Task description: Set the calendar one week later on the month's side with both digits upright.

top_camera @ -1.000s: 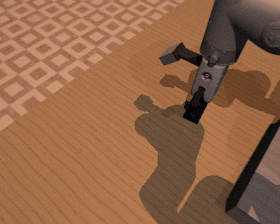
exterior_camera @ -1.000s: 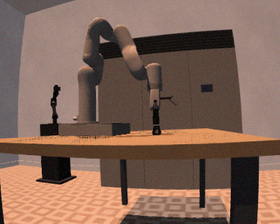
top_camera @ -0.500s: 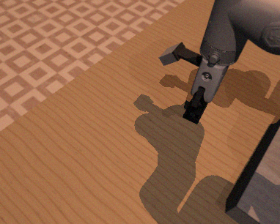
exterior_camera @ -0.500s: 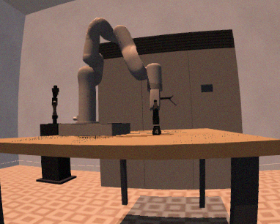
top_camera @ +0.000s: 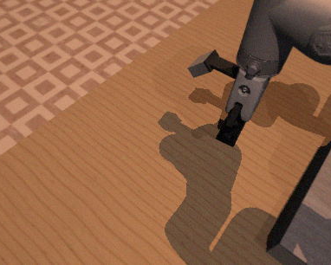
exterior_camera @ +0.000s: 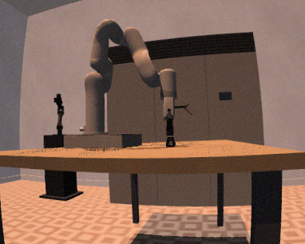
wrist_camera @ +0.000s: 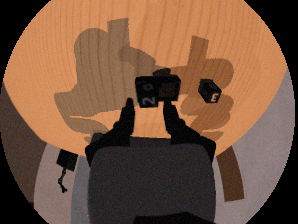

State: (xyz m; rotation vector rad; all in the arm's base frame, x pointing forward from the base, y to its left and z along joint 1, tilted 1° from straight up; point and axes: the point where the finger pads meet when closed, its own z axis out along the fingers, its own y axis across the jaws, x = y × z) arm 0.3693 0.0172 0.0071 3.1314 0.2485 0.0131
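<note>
My hand is 4 cm above the black digit cube. Also, from my hand: black cube 2 cm ahead, 12 cm to the right, 5 cm below.
</note>
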